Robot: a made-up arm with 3 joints.
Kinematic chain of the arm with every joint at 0, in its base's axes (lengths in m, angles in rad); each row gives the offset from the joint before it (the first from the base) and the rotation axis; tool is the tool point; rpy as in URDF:
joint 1: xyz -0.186 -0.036 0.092 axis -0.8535 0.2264 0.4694
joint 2: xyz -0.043 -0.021 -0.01 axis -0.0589 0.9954 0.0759
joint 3: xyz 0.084 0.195 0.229 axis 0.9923 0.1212 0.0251
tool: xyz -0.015 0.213 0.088 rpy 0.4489 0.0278 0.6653
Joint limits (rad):
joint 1: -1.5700..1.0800
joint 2: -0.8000..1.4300
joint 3: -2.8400..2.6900
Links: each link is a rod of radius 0.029 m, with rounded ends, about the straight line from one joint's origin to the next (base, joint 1, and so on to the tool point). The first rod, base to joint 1, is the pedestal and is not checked.
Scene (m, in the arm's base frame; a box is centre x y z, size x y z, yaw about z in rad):
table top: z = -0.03
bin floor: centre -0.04 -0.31 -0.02 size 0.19 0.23 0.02 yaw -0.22
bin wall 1: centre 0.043 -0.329 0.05 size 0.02 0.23 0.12 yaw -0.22
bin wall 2: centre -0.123 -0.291 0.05 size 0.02 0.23 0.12 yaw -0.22
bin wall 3: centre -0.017 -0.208 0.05 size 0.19 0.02 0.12 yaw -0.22
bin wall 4: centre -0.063 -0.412 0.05 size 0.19 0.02 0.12 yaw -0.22
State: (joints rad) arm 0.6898 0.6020 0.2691
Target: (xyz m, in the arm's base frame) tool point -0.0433 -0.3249 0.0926
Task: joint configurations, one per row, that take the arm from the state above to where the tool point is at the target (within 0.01 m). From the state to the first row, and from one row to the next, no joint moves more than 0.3 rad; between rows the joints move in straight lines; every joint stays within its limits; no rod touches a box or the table.
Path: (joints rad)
1: 0.4164 0.6326 0.5124
2: 0.1429 0.6631 0.7557
3: -0.1305 0.6937 0.9989
4: -0.4040 0.7243 1.2422
5: -0.6774 0.7548 1.4855
6: -0.9509 0.7854 1.7288
7: -1.2243 0.8160 1.9720
8: -1.4978 0.8465 2.2153

